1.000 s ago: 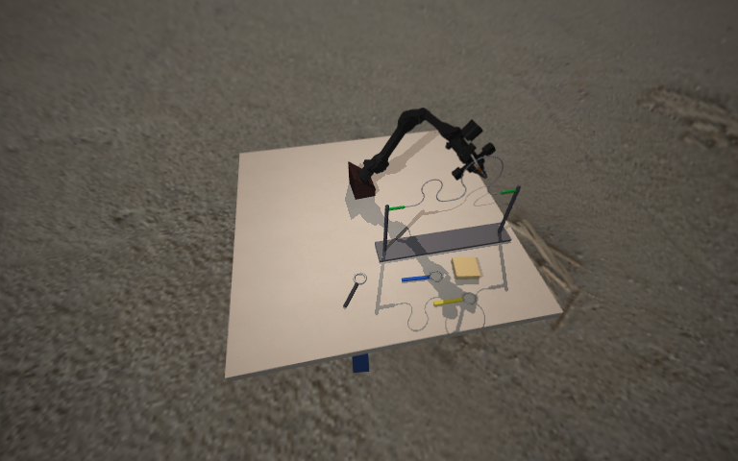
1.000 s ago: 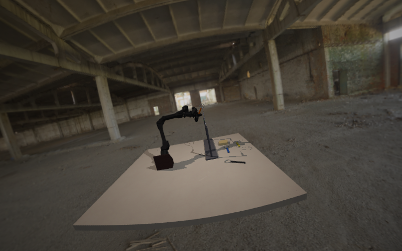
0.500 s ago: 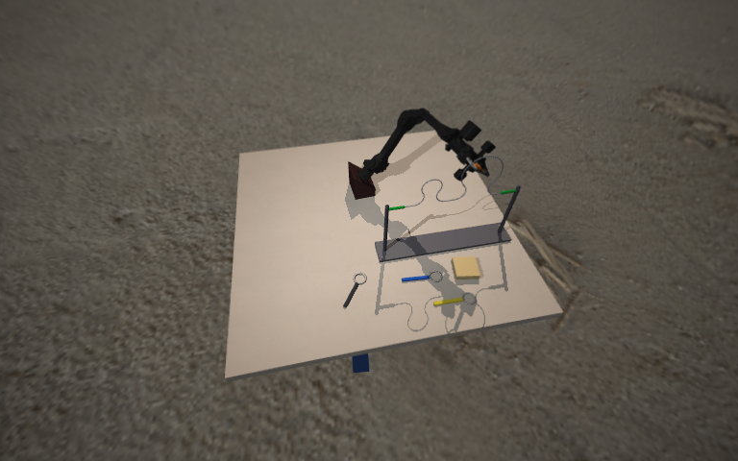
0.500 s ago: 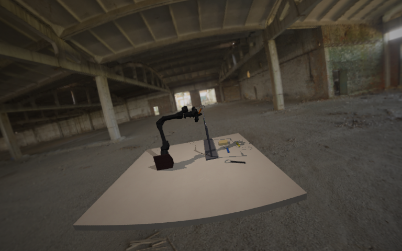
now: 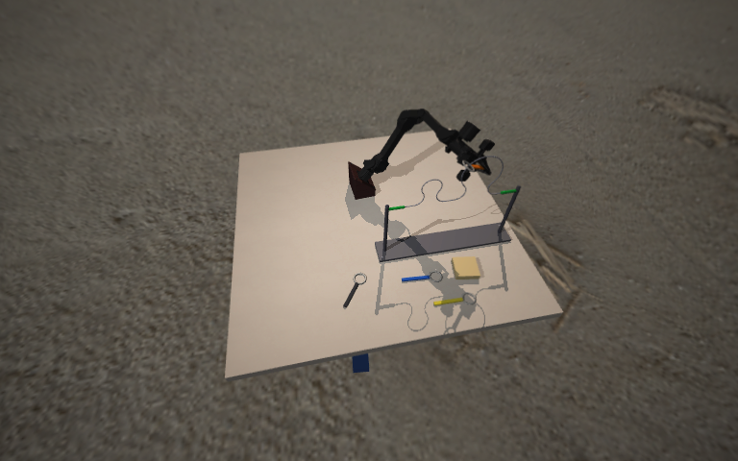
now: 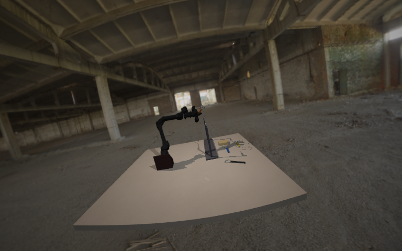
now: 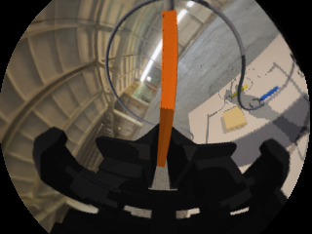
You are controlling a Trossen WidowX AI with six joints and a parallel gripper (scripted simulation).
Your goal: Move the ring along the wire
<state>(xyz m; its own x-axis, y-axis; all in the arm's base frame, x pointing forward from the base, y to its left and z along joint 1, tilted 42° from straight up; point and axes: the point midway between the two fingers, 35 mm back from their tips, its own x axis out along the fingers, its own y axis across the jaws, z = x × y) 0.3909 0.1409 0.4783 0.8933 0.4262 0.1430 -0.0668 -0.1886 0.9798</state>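
Right now my gripper tip is 8 cm to the left of the orange-handled ring and 5 cm below it. Round my gripper tip: tan block 36 cm below, 18 cm ahead, 9 cm to the right; blue-handled ring 37 cm below, 27 cm to the right, 19 cm ahead; yellow-handled ring 37 cm below, 32 cm ahead, 17 cm to the right.
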